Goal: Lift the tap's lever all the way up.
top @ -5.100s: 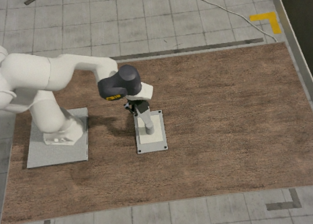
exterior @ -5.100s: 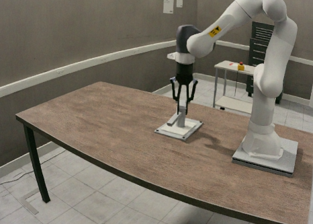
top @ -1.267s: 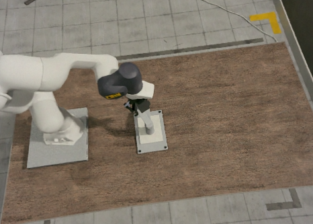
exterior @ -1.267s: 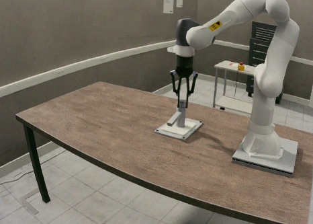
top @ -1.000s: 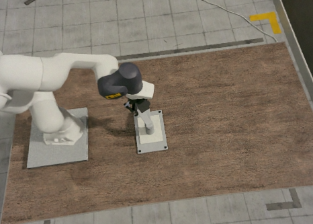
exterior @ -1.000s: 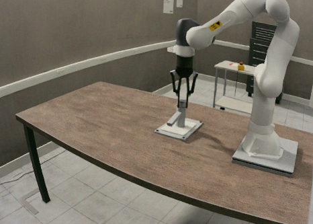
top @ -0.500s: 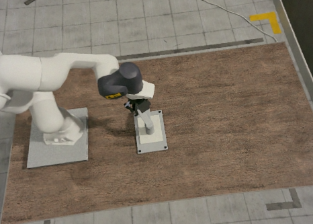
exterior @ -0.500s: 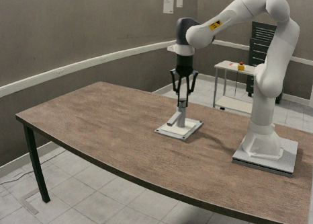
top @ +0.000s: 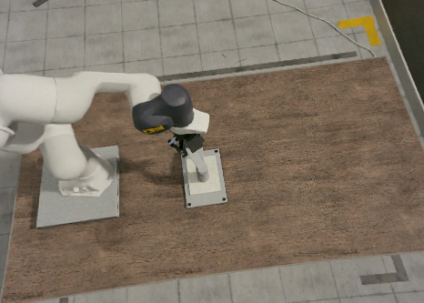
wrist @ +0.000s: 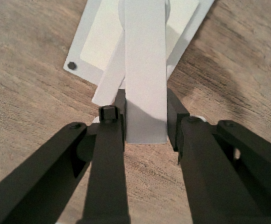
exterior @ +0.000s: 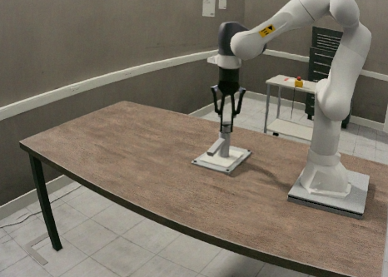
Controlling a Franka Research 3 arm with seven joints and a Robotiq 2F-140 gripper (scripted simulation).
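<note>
My hand is 3 cm to the left of the lever, 2 cm short of it and 1 cm above it. From my hand the other things lie so: white tap (7 cm below, 4 cm to the right, 3 cm ahead).
</note>
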